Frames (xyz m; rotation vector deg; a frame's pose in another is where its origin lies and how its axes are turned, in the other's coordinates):
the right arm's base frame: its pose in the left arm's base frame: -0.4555 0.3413 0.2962 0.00 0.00 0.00
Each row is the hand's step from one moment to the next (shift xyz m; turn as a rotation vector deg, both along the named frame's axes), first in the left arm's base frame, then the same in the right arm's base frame.
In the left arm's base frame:
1: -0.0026 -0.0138 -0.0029 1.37 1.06 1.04
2: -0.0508 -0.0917 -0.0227 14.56 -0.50 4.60
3: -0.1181 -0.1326 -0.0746 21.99 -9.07 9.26
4: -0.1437 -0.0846 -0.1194 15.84 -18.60 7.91
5: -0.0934 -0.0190 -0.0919 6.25 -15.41 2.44
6: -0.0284 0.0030 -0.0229 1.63 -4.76 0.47
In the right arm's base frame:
1: -0.0026 -0.0138 -0.0029 1.37 1.06 1.04
2: -0.0508 -0.0917 -0.0227 14.56 -0.50 4.60
3: -0.1181 -0.1326 -0.0746 21.99 -9.07 9.26
4: -0.1437 -0.0846 -0.1194 15.84 -18.60 7.91
5: -0.0934 -0.0190 -0.0919 6.25 -15.41 2.44
6: -0.0284 0.0030 -0.0229 1.63 -4.76 0.47

